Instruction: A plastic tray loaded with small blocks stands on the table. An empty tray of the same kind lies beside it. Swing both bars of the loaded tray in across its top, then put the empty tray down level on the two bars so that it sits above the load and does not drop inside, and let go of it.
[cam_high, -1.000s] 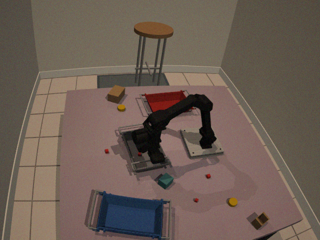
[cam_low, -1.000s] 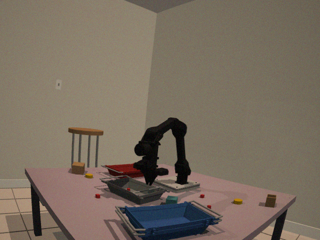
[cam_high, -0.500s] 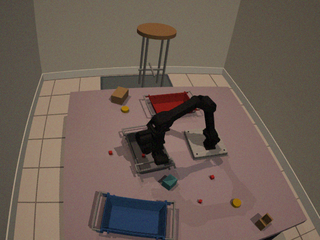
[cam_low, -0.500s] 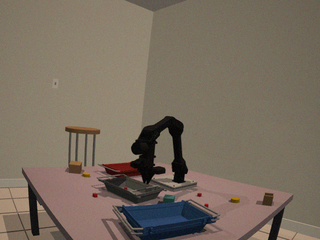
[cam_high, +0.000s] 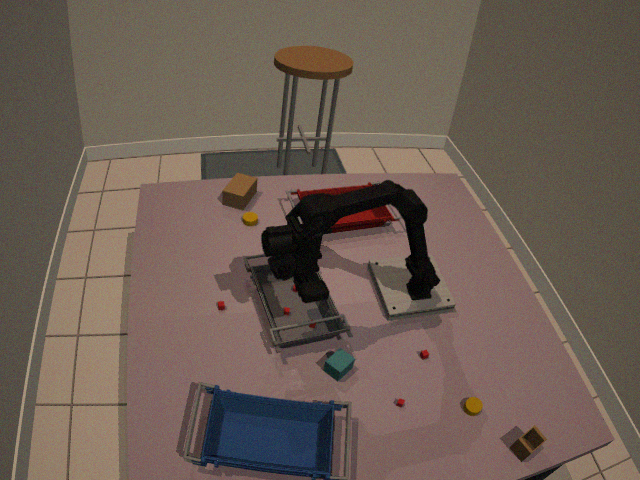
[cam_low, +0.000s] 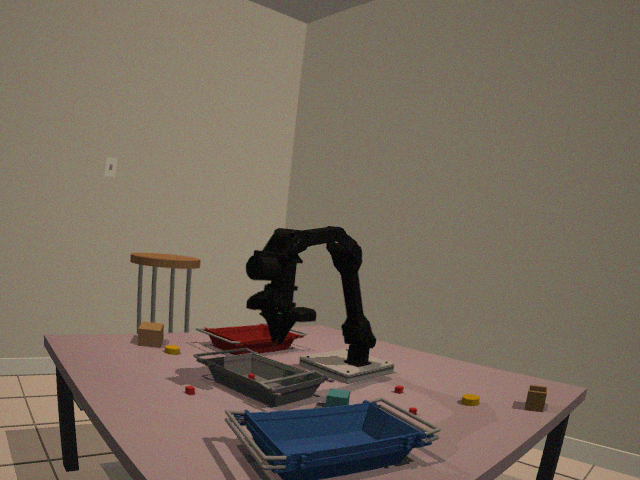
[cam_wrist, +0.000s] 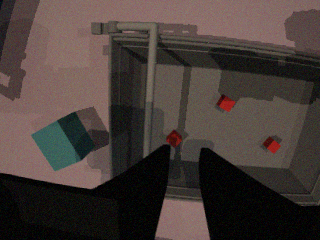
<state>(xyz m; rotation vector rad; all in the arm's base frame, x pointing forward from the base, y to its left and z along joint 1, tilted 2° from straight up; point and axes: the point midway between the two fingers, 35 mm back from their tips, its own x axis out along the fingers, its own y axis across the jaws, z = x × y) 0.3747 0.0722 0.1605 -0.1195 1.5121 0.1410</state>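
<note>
Right now my gripper tip is 24 cm past the red tray, 46 cm to the left of it and 10 cm above it. Round my gripper tip: teal cube (9 cm behind, 14 cm to the left, 13 cm below); small brown box (53 cm behind, 49 cm to the left, 13 cm below); tan box (11 cm ahead, 59 cm to the right, 12 cm below).
</note>
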